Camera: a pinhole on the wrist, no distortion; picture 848 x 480 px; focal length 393.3 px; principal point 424.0 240.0 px. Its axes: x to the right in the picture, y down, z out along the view. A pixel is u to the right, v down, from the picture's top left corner.
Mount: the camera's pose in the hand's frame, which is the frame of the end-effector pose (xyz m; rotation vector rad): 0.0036 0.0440 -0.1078 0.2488 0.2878 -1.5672
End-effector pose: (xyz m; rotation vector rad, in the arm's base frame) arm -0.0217 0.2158 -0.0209 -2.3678 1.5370 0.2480
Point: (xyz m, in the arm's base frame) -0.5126 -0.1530 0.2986
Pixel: behind the camera
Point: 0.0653 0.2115 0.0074
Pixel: 723 326
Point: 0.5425 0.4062 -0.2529
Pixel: 709 328
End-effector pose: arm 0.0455 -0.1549 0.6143 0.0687 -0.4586 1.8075
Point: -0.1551 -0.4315 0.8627
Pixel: 142 98
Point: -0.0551 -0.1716 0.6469
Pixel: 148 282
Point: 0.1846 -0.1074 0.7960
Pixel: 611 301
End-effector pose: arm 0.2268 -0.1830 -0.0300 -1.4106 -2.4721 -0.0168
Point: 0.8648 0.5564 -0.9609
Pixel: outside the picture
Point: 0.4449 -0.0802 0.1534
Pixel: behind the camera
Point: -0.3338 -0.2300 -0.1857
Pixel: 683 369
